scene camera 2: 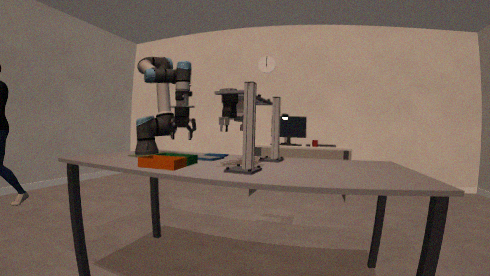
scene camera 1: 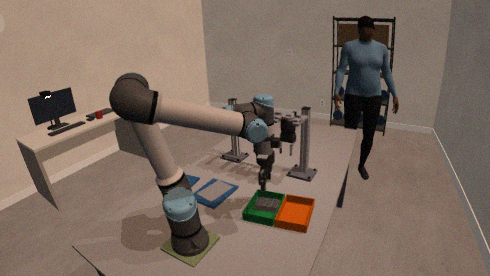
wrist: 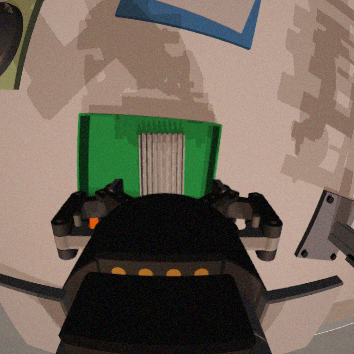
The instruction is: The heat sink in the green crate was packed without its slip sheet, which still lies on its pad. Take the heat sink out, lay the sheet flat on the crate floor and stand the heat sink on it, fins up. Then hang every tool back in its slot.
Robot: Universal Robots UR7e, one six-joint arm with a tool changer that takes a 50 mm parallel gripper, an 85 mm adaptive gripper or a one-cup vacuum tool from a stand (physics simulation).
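Observation:
The grey heat sink stands in the green crate, its ridged fin side facing up; its near end is hidden by the gripper body in the wrist view. My adaptive gripper is open and empty, pointing down above the crate. Its fingers are spread wider than the heat sink, one to each side of it in the wrist view. A pale rectangle, apparently the slip sheet, shows inside the border of the blue pad.
An orange crate adjoins the green crate. A smaller blue piece lies beside the pad. The tool stand rises behind the crates, with a parallel gripper hanging from it. A person stands beyond the table.

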